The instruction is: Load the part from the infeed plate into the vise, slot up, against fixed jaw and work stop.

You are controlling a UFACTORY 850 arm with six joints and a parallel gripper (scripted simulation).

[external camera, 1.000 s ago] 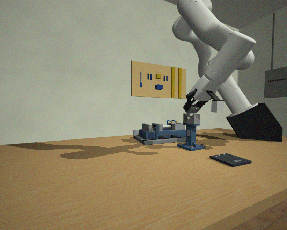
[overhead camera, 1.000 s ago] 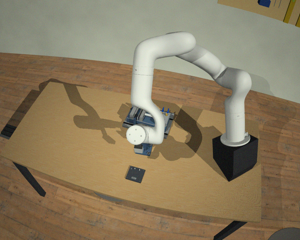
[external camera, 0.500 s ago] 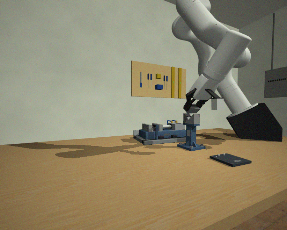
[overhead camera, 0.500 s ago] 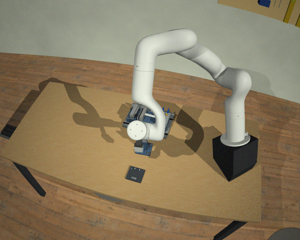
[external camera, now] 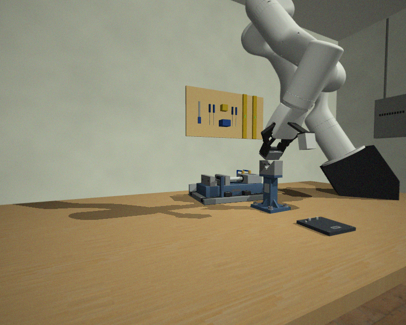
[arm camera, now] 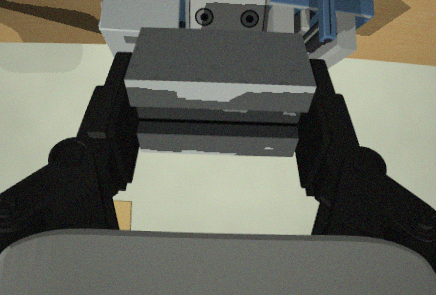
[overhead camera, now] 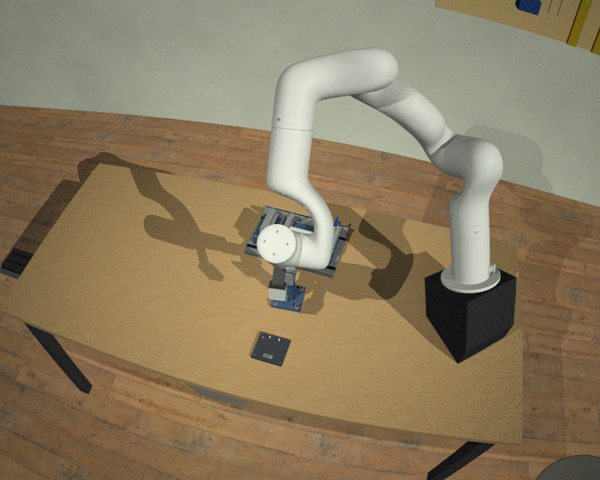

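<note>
Right now my hand is right at the grey block. The rest, counted from my hand: white cylinder rod (3 cm ahead, 21 cm to the right, 12 cm below); then air cylinder (5 cm behind, 21 cm to the right, 12 cm below); then black work stop rod (11 cm ahead, 16 cm to the right, 10 cm below).
</note>
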